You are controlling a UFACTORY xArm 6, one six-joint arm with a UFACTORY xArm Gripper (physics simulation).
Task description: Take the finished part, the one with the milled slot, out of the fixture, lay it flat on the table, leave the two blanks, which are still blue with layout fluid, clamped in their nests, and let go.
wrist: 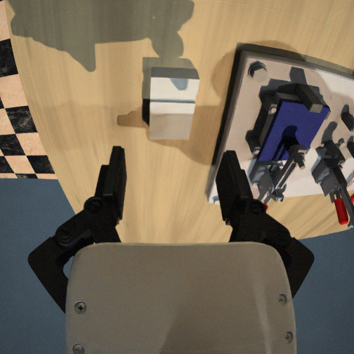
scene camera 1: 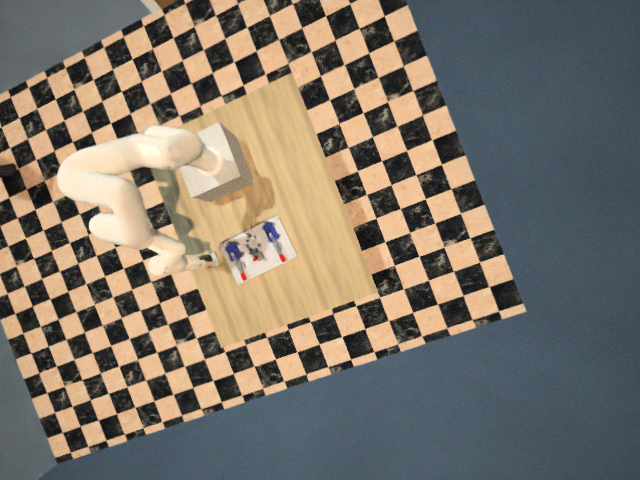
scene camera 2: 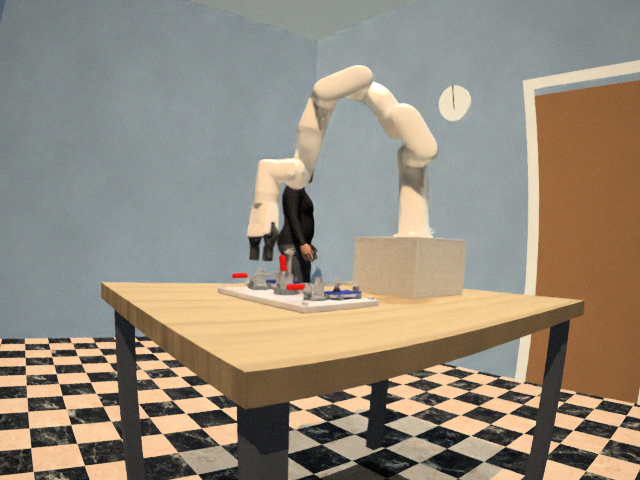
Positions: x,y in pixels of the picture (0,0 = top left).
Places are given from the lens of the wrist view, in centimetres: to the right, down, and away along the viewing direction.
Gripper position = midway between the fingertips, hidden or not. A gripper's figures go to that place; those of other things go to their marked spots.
gripper (wrist: 172,162): 0, -1, 16
blue blank (wrist: 292,118): 11, -5, 19
finished part (wrist: 172,89): 0, -7, 18
The marked spots on the finished part and the blue blank are 12 cm apart.
